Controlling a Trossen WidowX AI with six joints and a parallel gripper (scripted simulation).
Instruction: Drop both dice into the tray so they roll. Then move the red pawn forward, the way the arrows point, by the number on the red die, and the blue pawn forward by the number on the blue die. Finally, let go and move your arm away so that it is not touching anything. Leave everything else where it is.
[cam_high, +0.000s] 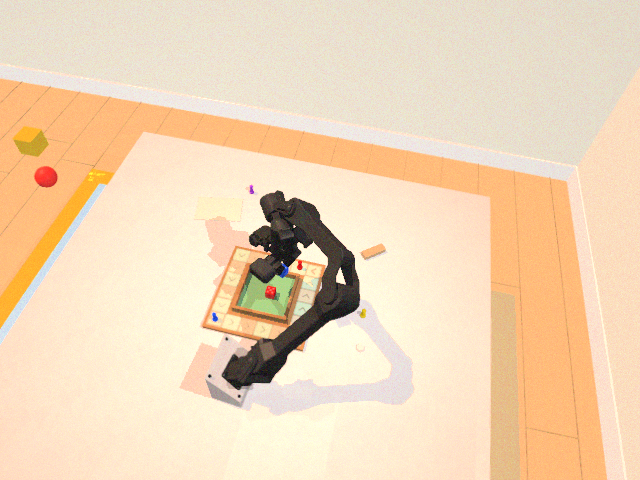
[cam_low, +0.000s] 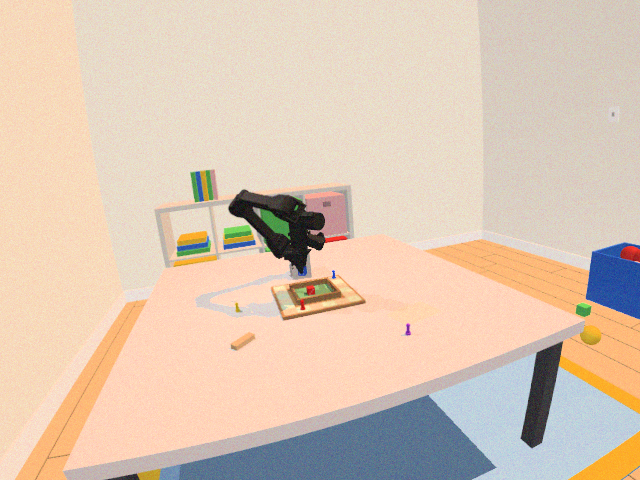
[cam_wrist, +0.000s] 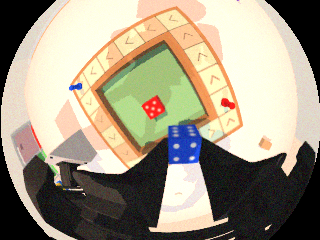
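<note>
Right now the red pawn is 9 cm ahead of my gripper tip, 2 cm to the right of it and 8 cm below it. Round my gripper tip: yellow pawn 1 cm ahead, 24 cm to the right, 9 cm below; green tray 3 cm behind, 4 cm to the left, 10 cm below; blue pawn 16 cm behind, 13 cm to the left, 8 cm below.
</note>
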